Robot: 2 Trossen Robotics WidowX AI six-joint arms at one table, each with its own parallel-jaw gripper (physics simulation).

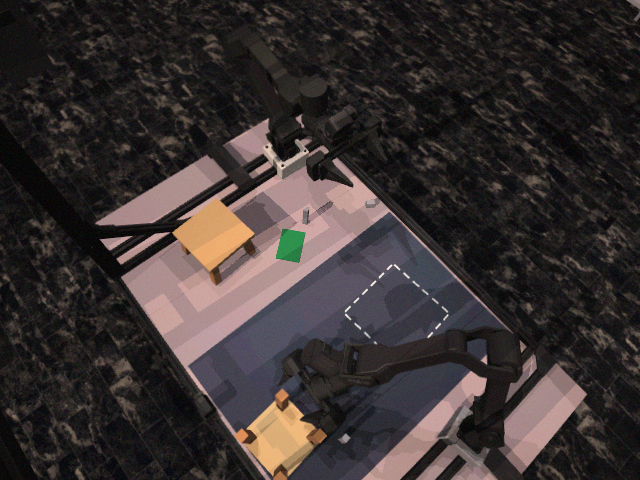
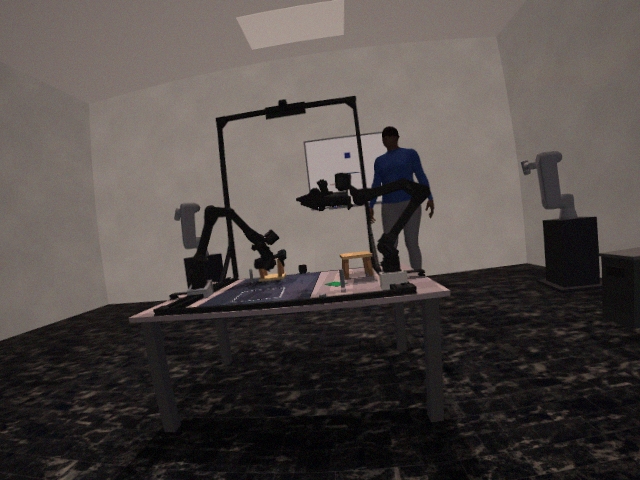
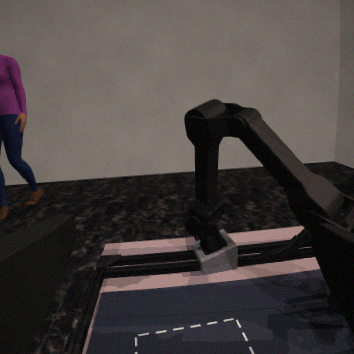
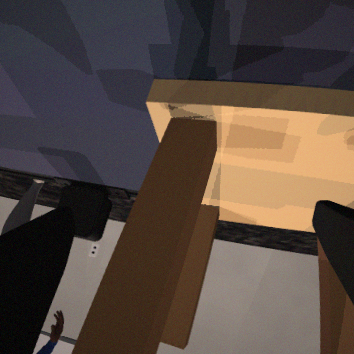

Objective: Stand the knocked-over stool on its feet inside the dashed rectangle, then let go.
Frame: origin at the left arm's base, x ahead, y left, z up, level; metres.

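Seen in the pictures: left gripper, between the fingertips: [image 1: 370, 174] [image 2: 298, 201] [image 3: 197, 231]; right gripper, between the fingertips: [image 1: 289, 402] [image 2: 277, 268] [image 4: 196, 215]; left arm's base, origin of its link: [image 1: 285, 149] [image 2: 392, 271]; right arm's base, origin of its link: [image 1: 472, 434] [image 2: 199, 285] [image 3: 212, 243].
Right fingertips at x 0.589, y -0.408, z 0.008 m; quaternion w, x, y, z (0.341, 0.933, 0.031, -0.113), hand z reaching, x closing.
Observation:
Offsets run from my right fingertips to a thing's middle. Level surfaces: height alone.
The knocked-over stool @[0.049 m ahead, 0.058 m right, 0.003 m down] [image 1: 280, 440] [image 2: 271, 274] [image 4: 267, 154] lies upside down, seat on the table and feet up, at the near left edge of the dark mat @[0.062 m down] [image 1: 280, 310]. It is well away from the dashed rectangle [image 1: 369, 288] [image 3: 186, 328], which holds nothing. My right gripper [image 1: 306, 395] [image 2: 268, 262] [image 4: 196, 215] is open, its fingers standing wide on either side of one stool leg @[0.013 m back, 0.012 m right, 0.004 m up] [image 4: 158, 228] without gripping it. My left gripper [image 1: 332, 172] [image 2: 305, 200] is open and empty, held high near its own base at the far end of the table.
A second stool @[0.445 m back, 0.080 m left, 0.010 m down] [image 1: 213, 233] [image 2: 356, 257] stands upright on the pale part of the table. A green card @[0.345 m back, 0.252 m left, 0.065 m down] [image 1: 290, 245], a small grey cylinder @[0.382 m back, 0.329 m left, 0.028 m down] [image 1: 306, 215] and small grey blocks @[0.316 m back, 0.519 m left, 0.056 m down] [image 1: 371, 203] @[0.138 m ahead, 0.053 m left, 0.022 m down] [image 1: 344, 438] lie about. People [image 2: 396, 190] [image 3: 10, 123] stand beyond the table.

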